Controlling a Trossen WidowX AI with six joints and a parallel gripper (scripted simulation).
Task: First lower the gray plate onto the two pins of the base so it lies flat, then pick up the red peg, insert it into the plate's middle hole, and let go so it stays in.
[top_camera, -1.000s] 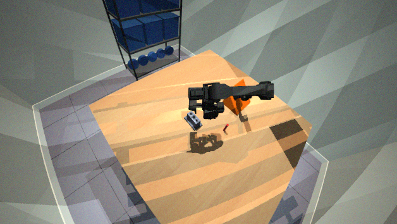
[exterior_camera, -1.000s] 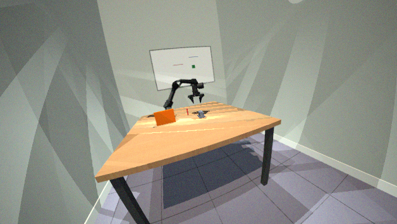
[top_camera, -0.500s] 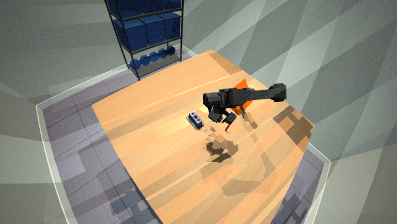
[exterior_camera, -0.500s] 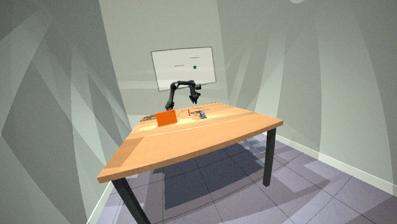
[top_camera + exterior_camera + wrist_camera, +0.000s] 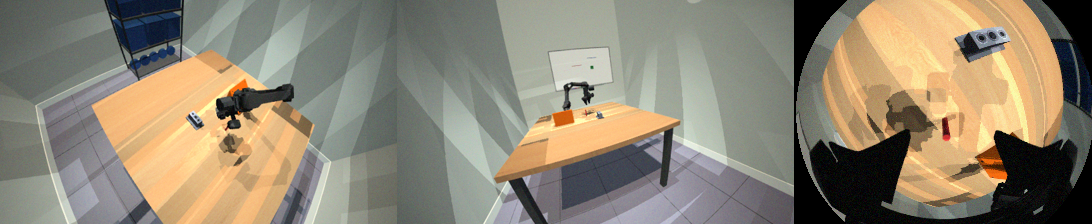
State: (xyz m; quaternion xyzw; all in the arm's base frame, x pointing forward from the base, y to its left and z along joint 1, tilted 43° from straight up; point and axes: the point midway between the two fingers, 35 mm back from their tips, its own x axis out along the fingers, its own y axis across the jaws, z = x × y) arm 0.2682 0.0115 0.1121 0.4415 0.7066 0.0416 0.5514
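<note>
Now: the red peg 40 mm behind my gripper tip, 30 mm to the left of it and 110 mm below it. Also, from my gripper tip: gray plate 80 mm ahead, 160 mm to the right, 100 mm below; then base 80 mm ahead, 160 mm to the right, 140 mm below.
</note>
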